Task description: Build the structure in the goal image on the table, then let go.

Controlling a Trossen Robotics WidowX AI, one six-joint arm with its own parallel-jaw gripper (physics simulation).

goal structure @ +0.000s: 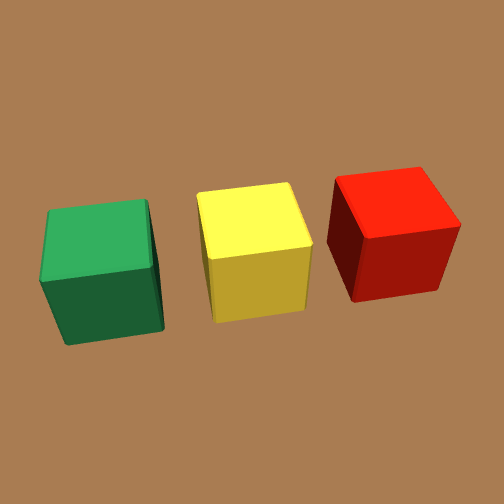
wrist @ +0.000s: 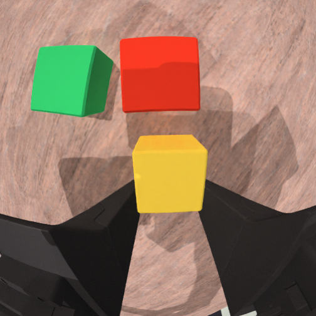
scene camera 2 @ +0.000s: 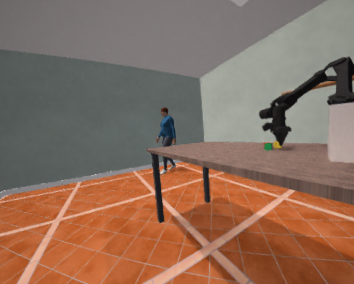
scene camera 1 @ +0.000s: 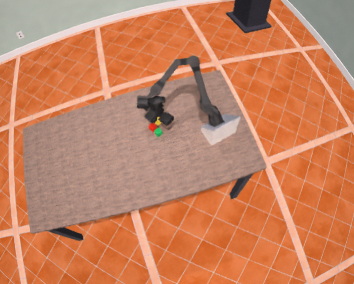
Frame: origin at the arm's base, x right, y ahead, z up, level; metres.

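Seen in the pictures: gripper, fingertip midpoint: (scene camera 2: 280, 145) (scene camera 1: 159, 119); arm's base, link origin: (scene camera 1: 217, 123).
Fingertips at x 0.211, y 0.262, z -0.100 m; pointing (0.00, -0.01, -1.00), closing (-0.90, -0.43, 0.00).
Observation:
Pixels of each thing's top centre, then the offset from my fingertips to it. Level surfaces: height alone.
- yellow cube, top centre: (scene camera 1: 157, 119) (scene camera 2: 277, 141) dx -0.005, dy +0.010, dz +0.020 m
- red cube, top centre: (scene camera 1: 152, 125) dx -0.029, dy +0.053, dz +0.016 m
- green cube, top centre: (scene camera 1: 158, 130) (scene camera 2: 268, 143) dx -0.073, dy +0.035, dz +0.016 m
- brown wooden table, surface height: dz -0.017 m
My gripper (scene camera 1: 159, 118) (scene camera 2: 282, 143) (wrist: 167, 185) is shut on the yellow cube (scene camera 1: 158, 121) (scene camera 2: 277, 145) (wrist: 170, 177) and holds it low over the table, close to its surface. The red cube (scene camera 1: 152, 127) (wrist: 160, 75) sits on the table just beyond the yellow cube in the wrist view, with a gap between them. The green cube (scene camera 1: 158, 132) (scene camera 2: 268, 146) (wrist: 62, 80) sits left of the red cube in the wrist view, with a narrow gap. The red cube is not clearly visible in scene camera 2.
The brown wooden table (scene camera 1: 75, 175) (scene camera 2: 210, 154) carries the cubes and the arm's pale base block (scene camera 1: 221, 131) (scene camera 2: 341, 132). A person in blue (scene camera 2: 167, 128) is on the floor behind the table. A dark pedestal (scene camera 1: 250, 14) stands off the table's far side.

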